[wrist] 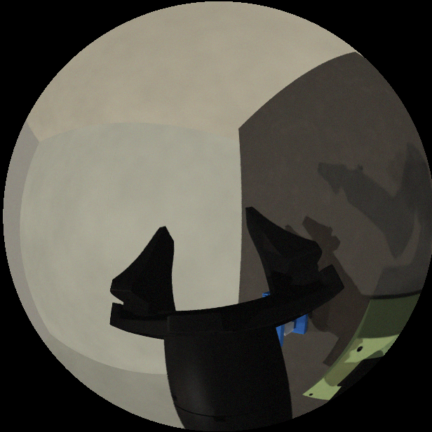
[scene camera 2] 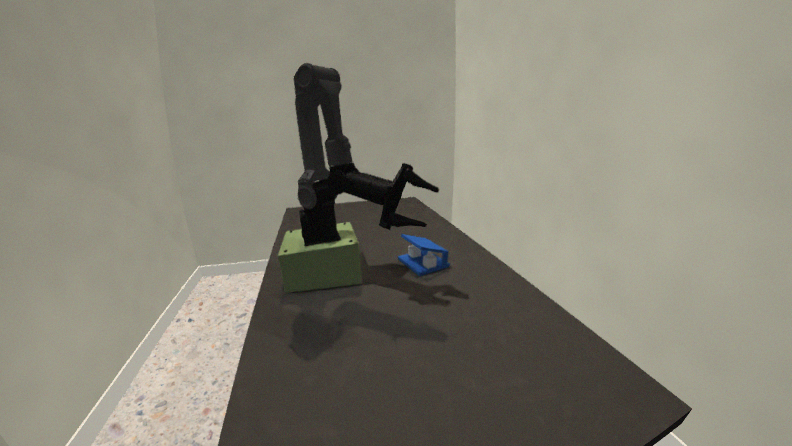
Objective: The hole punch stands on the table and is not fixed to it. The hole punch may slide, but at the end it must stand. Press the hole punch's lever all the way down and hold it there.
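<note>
The blue hole punch (scene camera 2: 423, 269) stands upright on the dark table (scene camera 2: 443, 376) (wrist: 290, 165), to the right of the robot's base in the scene view. Its lever (scene camera 2: 425, 242) is a sloping blue plate, raised at its left end above the base, with whitish parts between them. My gripper (scene camera 2: 432, 207) (wrist: 206, 225) is open with nothing between its fingers. It is apart from the hole punch and above it in the scene view, one finger over the other. In the wrist view the hole punch (wrist: 301, 325) shows in small part, mostly hidden behind the gripper.
The green base block (scene camera 2: 321, 271) (wrist: 385, 317) carries the arm at the table's left edge in the scene view. Pale walls (scene camera 2: 609, 138) (wrist: 125, 200) stand beyond the table. Shadows of the arm fall on the table. A speckled floor (scene camera 2: 182, 354) shows at the left.
</note>
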